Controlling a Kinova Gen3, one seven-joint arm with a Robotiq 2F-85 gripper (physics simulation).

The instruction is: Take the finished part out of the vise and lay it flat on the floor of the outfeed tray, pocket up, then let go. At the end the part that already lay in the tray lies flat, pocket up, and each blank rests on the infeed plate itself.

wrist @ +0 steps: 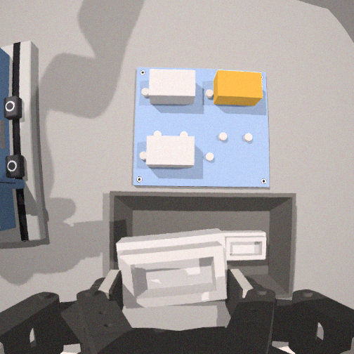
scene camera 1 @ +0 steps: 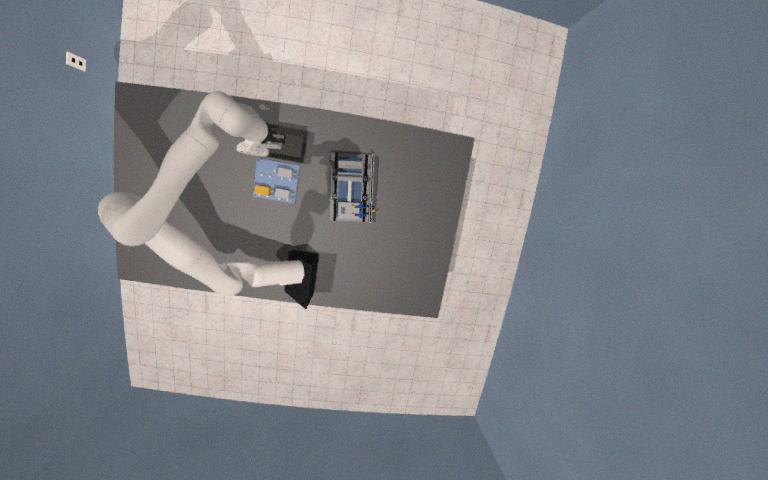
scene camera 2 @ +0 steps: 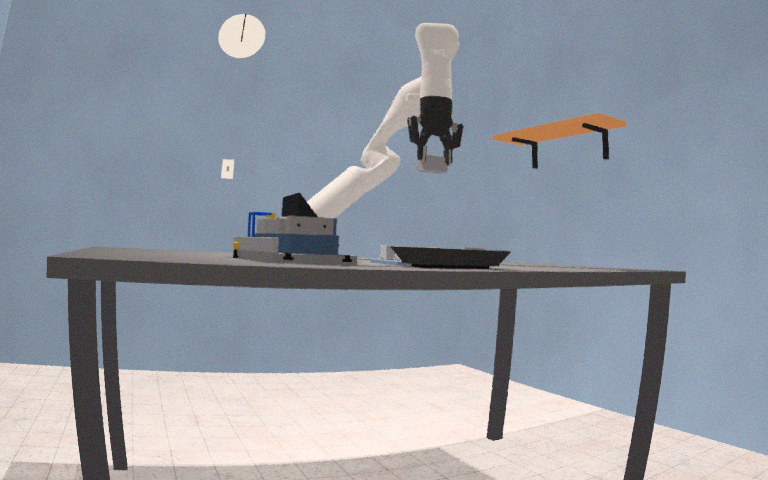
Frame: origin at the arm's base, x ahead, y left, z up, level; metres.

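Where they show: gripper, fingertip midpoint: (scene camera 1: 272, 139) (scene camera 2: 434, 164); arm's base, link origin: (scene camera 1: 298, 270).
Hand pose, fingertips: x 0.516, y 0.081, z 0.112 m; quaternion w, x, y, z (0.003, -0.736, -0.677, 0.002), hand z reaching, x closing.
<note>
Things, the pixels of their centre, and the offset from my fingertips.
- finished part, body centre: (scene camera 2: 432, 164) (scene camera 1: 272, 142) dx -0.011, dy +0.000, dz +0.002 m
- orange blank, body centre: (scene camera 1: 263, 190) dx -0.187, dy +0.106, dz -0.205 m
- vise, body centre: (scene camera 2: 289, 238) (scene camera 1: 351, 188) dx -0.149, dy -0.282, dz -0.181 m
My gripper (scene camera 1: 274, 139) (scene camera 2: 434, 158) (wrist: 174, 286) is shut on the finished part (scene camera 2: 432, 164) (wrist: 172, 275), a pale grey block with a rectangular pocket facing up. It holds the part high above the black outfeed tray (scene camera 2: 453, 258) (wrist: 202, 194) (scene camera 1: 306, 146). The part looks slightly askew in the wrist view and hides some of the tray. Another small part (wrist: 245, 236) lies flat in the tray, pocket up. Two pale blanks (wrist: 172, 86) (wrist: 170, 151) and an orange blank (wrist: 237, 87) (scene camera 1: 262, 190) appear to rest on the blue infeed plate (wrist: 237, 165) beside its pins.
The vise (scene camera 1: 346, 210) (scene camera 2: 308, 243) stands beyond the tray and plate, with a blue bracket near one end. Its edge shows at the left of the wrist view. The infeed plate adjoins the tray closely. A black arm mount (scene camera 1: 308, 283) stands near the table's opposite edge.
</note>
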